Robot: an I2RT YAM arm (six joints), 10 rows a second.
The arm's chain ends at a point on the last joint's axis. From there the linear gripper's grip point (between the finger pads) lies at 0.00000 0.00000 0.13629 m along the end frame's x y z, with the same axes.
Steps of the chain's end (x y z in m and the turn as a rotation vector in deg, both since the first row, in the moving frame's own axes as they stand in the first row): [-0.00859, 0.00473, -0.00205, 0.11, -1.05, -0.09]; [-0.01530, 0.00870, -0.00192, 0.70, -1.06, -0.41]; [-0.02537, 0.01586, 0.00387, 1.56, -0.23, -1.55]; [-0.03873, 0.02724, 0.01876, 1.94, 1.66, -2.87]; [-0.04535, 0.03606, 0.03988, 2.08, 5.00, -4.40]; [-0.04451, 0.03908, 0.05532, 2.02, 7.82, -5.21]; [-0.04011, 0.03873, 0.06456, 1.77, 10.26, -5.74]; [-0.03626, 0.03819, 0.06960, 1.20, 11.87, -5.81]
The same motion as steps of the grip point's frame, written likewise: [-0.01109, 0.00447, -0.00207, 0.11, -1.05, -0.09]; [-0.01783, 0.00704, -0.00195, 0.70, -1.06, -0.41]; [-0.02597, 0.01216, 0.00382, 1.56, -0.23, -1.55]; [-0.03490, 0.02253, 0.01862, 1.94, 1.66, -2.87]; [-0.03368, 0.03067, 0.03927, 2.08, 5.00, -4.40]; [-0.02621, 0.03345, 0.05397, 2.02, 7.82, -5.21]; [-0.01609, 0.03333, 0.06232, 1.77, 10.26, -5.74]; [-0.00842, 0.03394, 0.06666, 1.20, 11.87, -5.81]
